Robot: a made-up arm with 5 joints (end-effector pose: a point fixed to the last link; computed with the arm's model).
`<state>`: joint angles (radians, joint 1 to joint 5).
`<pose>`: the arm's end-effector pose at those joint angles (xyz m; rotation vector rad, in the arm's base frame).
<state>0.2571 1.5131 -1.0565 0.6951 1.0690</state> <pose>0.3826 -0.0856 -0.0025 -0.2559 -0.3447 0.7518</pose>
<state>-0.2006 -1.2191 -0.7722 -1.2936 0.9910</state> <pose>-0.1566 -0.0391 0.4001 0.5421 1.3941 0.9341</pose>
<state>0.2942 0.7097 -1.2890 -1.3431 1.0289</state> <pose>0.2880 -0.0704 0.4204 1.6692 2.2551 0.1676</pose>
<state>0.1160 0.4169 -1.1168 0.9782 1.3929</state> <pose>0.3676 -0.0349 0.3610 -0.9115 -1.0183 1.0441</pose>
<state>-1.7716 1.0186 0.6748 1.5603 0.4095</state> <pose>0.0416 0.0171 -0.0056 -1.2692 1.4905 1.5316</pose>
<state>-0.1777 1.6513 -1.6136 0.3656 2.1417</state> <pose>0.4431 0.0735 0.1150 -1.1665 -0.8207 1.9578</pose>
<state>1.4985 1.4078 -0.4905 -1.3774 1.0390</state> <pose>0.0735 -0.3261 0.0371 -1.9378 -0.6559 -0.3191</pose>
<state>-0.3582 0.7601 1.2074 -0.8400 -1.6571</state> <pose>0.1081 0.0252 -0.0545 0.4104 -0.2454 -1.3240</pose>
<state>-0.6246 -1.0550 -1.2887 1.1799 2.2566</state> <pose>-0.0745 -0.0850 0.4513 -2.1469 -2.1201 0.6152</pose>
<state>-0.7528 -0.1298 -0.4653 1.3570 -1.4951</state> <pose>0.2467 0.1899 0.3275 0.7565 -0.3401 -0.7465</pose>
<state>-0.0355 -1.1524 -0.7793 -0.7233 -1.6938</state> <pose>-0.1370 -0.0041 0.4588 -1.7319 1.4057 -1.0124</pose>
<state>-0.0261 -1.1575 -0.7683 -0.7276 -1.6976</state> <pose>-0.1360 -0.0024 0.4590 -1.7313 1.4133 -1.0183</pose>
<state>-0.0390 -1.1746 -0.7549 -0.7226 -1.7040</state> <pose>-0.1375 -0.0048 0.4577 -1.7448 1.3964 -1.0139</pose>
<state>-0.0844 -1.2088 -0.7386 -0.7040 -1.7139</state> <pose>-0.1423 -0.0136 0.4539 -1.7774 1.3436 -0.9944</pose>
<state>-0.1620 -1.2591 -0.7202 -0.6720 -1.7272</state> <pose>-0.1490 -0.0297 0.4475 -1.8260 1.2542 -0.9595</pose>
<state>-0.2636 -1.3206 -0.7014 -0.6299 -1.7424</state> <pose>-0.1554 -0.0523 0.4389 -1.8814 1.1366 -0.9124</pose>
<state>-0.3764 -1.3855 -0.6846 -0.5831 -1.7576</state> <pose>-0.1588 -0.0790 0.4289 -1.9336 1.0053 -0.8588</pose>
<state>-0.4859 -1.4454 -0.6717 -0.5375 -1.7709</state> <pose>-0.1582 -0.1059 0.4188 -1.9758 0.8777 -0.8050</pose>
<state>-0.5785 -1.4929 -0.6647 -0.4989 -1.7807</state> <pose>-0.1547 -0.1292 0.4100 -2.0045 0.7702 -0.7585</pose>
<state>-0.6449 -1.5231 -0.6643 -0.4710 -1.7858</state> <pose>-0.1505 -0.1459 0.4036 -2.0205 0.6946 -0.7238</pose>
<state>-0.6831 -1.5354 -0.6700 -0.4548 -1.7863</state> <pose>-0.1474 -0.1555 0.4002 -2.0269 0.6532 -0.7026</pose>
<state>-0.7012 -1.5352 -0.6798 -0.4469 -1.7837</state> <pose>-0.1458 -0.1601 0.3988 -2.0276 0.6361 -0.6913</pose>
